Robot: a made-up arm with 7 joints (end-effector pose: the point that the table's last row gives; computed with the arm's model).
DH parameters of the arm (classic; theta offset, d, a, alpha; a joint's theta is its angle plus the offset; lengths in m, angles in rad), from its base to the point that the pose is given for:
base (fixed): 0 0 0 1.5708
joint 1: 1.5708 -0.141 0 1.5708
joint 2: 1.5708 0 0 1.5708
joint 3: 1.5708 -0.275 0 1.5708
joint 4: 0 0 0 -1.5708
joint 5: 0 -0.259 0 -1.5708
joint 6: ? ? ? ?
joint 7: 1.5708 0 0 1.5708
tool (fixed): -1.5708 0 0 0
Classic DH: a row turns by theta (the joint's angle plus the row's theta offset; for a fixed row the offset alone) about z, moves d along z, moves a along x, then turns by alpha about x.
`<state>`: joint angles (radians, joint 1 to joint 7).
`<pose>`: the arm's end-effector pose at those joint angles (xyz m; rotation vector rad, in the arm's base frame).
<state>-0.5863 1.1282 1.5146 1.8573 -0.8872 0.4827 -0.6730</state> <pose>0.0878 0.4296 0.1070 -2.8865 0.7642 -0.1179</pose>
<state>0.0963 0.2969 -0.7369 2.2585 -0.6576 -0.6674 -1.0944</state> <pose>0.1615 0.0448 -0.1302 -0.2849 -3.0129 0.4303</pose>
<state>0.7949 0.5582 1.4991 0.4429 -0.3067 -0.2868 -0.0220</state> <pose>0.2719 0.5045 -0.2556 0.6305 -1.4910 1.4115</pose>
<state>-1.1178 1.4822 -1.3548 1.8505 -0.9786 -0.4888 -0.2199</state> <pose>-0.2106 0.3222 -0.1619 -1.5248 -0.4690 -1.7013</pose>
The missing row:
joint 6: -1.5708 0 0 1.5708
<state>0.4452 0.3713 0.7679 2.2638 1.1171 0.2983 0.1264</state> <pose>0.1517 0.3097 0.0149 -0.4953 -2.7006 0.1722</pose>
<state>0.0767 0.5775 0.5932 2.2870 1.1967 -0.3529 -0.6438</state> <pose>0.1637 0.2898 -0.0158 -0.3633 -2.5444 1.1104</pose>
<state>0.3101 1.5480 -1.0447 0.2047 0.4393 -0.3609 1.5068</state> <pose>0.0427 0.6684 -0.0467 -0.1246 0.2493 -0.5467</pose>
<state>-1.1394 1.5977 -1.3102 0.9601 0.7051 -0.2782 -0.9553</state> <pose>-0.1530 0.5699 -0.1306 0.8438 0.2478 -1.3676</pose>
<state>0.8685 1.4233 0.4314 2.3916 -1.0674 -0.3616 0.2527</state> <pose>0.0574 0.2364 0.1615 -2.3133 0.6160 0.9939</pose>
